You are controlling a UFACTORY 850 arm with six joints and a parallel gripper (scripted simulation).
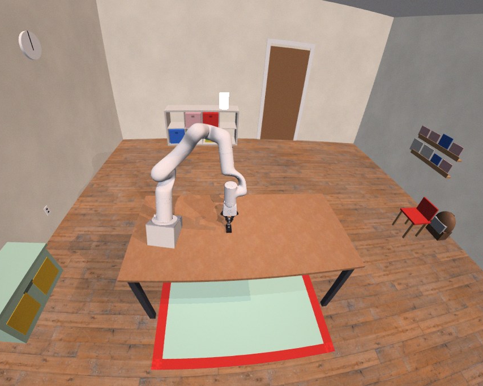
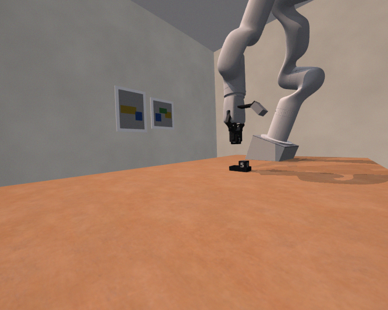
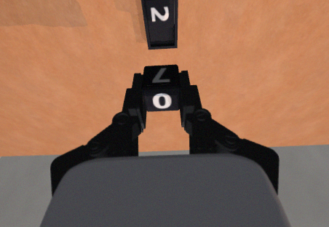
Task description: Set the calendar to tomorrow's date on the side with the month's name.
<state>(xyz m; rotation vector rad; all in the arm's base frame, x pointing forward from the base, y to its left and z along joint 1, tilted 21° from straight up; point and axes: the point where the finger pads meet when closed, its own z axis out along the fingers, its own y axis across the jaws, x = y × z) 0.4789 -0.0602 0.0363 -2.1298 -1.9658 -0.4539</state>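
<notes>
Right now my hand is 11 cm above the calendar cube and 3 cm to the right of it. From my hand the other things lie so: black calendar tray: 13 cm below, 2 cm to the left; then black cube: 1 cm below.
</notes>
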